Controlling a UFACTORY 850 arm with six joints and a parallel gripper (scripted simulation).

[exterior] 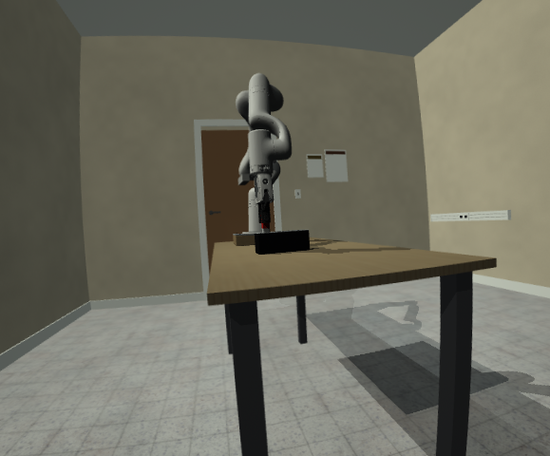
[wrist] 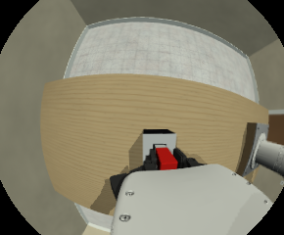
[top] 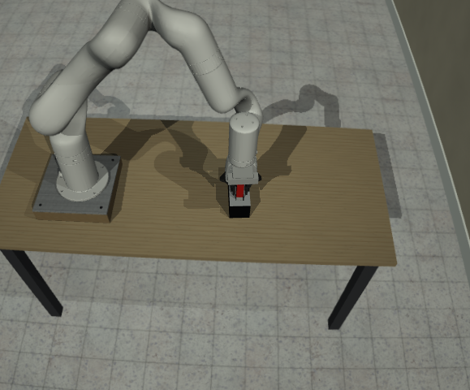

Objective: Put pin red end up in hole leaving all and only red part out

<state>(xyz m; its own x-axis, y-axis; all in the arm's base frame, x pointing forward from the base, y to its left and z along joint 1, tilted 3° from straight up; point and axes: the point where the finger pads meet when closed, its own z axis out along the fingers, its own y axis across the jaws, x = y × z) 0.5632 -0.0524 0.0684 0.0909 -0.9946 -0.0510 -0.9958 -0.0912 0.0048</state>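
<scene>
Now: hand 1 cm above the pin. Also, from my hand: black block: 9 cm below, 6 cm to the left.
</scene>
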